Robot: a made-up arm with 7 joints.
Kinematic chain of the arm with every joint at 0, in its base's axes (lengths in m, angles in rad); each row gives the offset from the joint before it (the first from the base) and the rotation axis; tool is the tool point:
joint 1: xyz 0 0 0.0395 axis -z
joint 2: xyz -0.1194 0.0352 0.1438 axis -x
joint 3: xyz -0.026 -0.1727 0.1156 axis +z
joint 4: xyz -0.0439 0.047 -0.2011 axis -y
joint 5: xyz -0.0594 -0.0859 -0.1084 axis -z
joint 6: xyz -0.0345 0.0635 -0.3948 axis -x
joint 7: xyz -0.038 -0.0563 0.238 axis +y
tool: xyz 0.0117 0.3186 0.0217
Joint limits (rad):
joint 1: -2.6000..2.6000
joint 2: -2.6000..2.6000
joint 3: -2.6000..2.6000
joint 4: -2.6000..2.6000
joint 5: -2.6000..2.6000
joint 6: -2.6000..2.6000
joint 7: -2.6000..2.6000
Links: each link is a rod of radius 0.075 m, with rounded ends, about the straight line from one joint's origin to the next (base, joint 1, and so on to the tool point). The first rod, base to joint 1, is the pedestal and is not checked.
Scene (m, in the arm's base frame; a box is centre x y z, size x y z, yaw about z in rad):
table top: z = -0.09
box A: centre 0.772 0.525 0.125 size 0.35 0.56 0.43 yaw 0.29
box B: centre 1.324 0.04 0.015 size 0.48 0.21 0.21 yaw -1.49
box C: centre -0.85 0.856 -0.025 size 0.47 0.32 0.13 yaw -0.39
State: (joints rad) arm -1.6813 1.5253 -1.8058 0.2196 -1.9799 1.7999 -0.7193
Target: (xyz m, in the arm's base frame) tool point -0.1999 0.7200 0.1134
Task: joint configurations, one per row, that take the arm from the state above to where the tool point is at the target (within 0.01 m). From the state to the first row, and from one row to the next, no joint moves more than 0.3 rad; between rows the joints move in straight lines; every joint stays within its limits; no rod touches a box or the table.
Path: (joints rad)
1: -1.9484 1.7728 -1.7625 0.4483 -1.7749 1.6097 -0.8066
2: -2.2156 2.0202 -1.7191 0.6769 -1.5698 1.4196 -0.8939
3: -2.4827 2.2677 -1.6758 0.9056 -1.3648 1.2294 -0.9812
4: -2.5006 2.2270 -1.8606 0.6502 -1.4712 1.3805 -0.9315
5: -2.5184 2.1863 -2.0455 0.3947 -1.5777 1.5317 -0.8818
6: -2.5363 2.1456 -2.2303 0.1393 -1.6841 1.6828 -0.8321
7: -2.5541 2.1050 -2.4152 -0.1161 -1.7905 1.8339 -0.7823
8: -2.5719 2.0643 -2.6000 -0.3715 -1.8969 1.9850 -0.7326
9: -2.5813 2.0131 -2.6000 -0.4557 -1.6749 1.8628 -0.7104
10: -2.5906 1.9620 -2.6000 -0.5399 -1.4528 1.7405 -0.6883
11: -2.6000 1.9108 -2.6000 -0.6242 -1.2307 1.6182 -0.6661

